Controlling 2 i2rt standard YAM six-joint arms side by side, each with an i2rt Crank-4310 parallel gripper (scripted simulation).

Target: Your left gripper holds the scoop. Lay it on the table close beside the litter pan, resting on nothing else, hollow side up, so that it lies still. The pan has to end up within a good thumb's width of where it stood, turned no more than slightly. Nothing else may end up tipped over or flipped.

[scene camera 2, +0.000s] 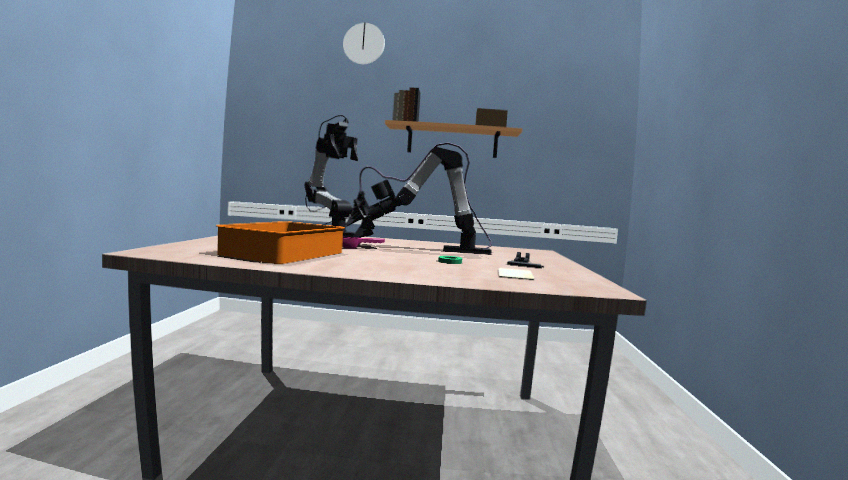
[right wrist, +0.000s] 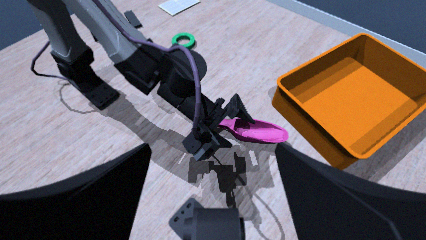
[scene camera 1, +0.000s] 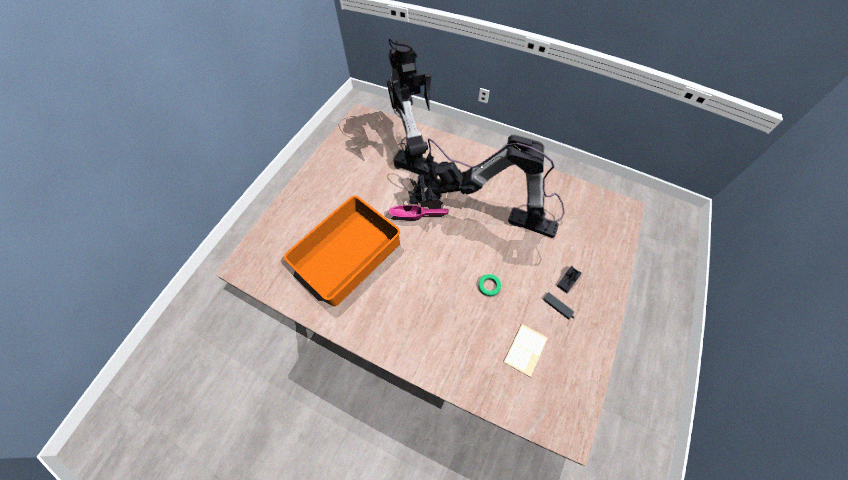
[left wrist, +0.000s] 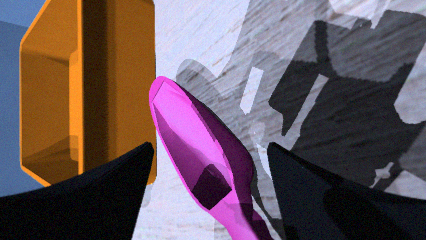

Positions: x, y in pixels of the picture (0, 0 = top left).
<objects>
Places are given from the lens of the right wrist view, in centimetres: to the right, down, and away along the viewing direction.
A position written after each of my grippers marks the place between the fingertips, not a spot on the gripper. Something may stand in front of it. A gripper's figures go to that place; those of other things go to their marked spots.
my right gripper (right wrist: 213, 146): 0, 2, 14
magenta scoop (right wrist: 262, 132): 13, 3, 54
</objects>
